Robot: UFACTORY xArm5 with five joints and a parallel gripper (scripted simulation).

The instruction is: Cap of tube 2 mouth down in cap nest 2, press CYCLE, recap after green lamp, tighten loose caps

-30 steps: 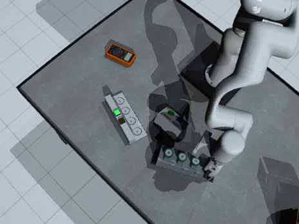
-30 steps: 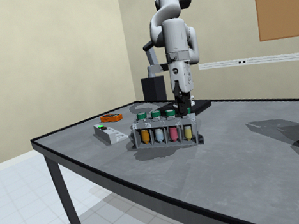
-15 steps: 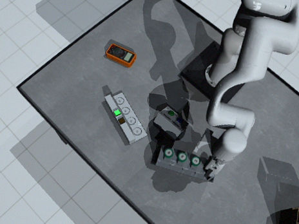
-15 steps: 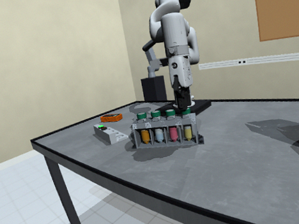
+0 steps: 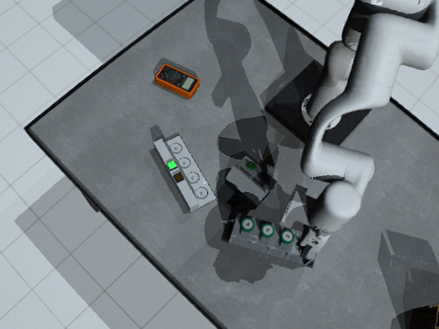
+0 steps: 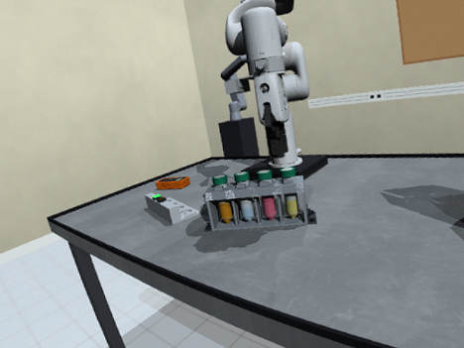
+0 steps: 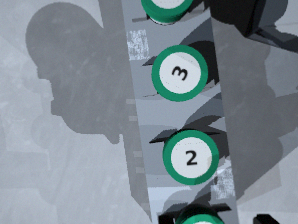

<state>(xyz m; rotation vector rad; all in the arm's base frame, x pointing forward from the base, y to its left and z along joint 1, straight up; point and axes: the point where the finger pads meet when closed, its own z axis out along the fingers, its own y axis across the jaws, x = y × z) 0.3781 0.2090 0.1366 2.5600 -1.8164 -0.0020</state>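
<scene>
My hand is 20 mm short of the tube 2's threaded neck, 30 mm to the left of it and 60 mm above it. From my hand the other things lie so: key housing: 60 mm behind, 210 mm to the right, 120 mm below; then green key: 80 mm behind, 240 mm to the right, 110 mm below; then blue key: 80 mm behind, 190 mm to the right, 110 mm below.
</scene>
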